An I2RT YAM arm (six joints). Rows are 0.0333 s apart.
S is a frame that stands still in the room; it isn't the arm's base.
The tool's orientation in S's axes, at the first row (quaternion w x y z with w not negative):
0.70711 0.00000 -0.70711 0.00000
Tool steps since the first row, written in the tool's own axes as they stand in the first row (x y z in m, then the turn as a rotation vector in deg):
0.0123 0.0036 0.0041 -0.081 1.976 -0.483
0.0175 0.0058 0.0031 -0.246 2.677 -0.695
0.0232 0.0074 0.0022 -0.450 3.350 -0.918
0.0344 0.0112 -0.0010 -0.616 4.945 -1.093
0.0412 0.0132 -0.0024 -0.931 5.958 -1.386
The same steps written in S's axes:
-0.0041 0.0036 0.0123 0.483 1.976 -0.081
-0.0031 0.0058 0.0175 0.695 2.677 -0.246
-0.0022 0.0074 0.0232 0.918 3.350 -0.450
0.0010 0.0112 0.0344 1.093 4.945 -0.616
0.0024 0.0132 0.0412 1.386 5.958 -0.931

